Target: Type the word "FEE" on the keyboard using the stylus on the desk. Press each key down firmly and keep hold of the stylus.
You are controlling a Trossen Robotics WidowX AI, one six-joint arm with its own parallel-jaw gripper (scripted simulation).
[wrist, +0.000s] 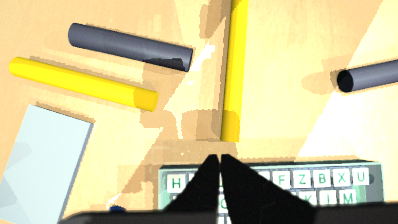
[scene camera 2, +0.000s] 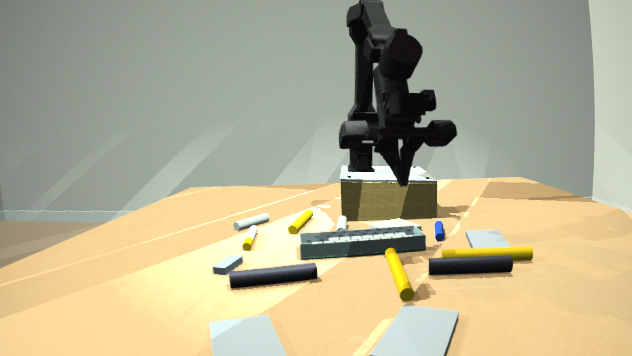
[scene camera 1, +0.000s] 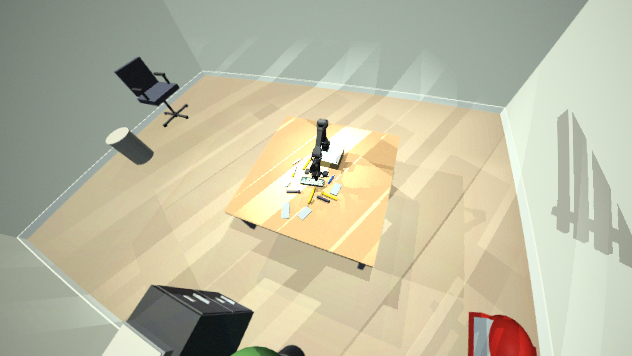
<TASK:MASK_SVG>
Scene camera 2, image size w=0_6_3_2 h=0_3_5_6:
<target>my gripper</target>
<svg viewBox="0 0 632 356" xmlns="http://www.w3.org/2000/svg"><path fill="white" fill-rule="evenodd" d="M389 87L375 95L379 128L368 128L366 121L345 121L341 125L339 132L339 148L356 149L363 144L363 140L374 140L374 152L379 152L387 162L399 186L406 187L409 182L413 157L421 145L426 143L429 147L445 147L457 136L457 131L452 120L432 120L427 127L415 128L415 121L420 123L422 120L421 116L425 116L425 111L436 110L434 90L409 93L404 88ZM398 140L403 141L403 146L400 149L400 155L398 151Z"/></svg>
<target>yellow cylinder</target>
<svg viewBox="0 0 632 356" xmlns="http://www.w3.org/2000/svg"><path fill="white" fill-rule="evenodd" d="M388 248L385 251L385 256L388 260L388 266L393 275L399 297L405 302L411 301L415 293L407 278L407 273L395 249Z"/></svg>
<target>dark cylinder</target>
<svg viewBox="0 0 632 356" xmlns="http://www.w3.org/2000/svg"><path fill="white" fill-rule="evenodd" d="M513 258L512 256L505 255L429 258L428 273L429 275L512 272Z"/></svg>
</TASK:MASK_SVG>
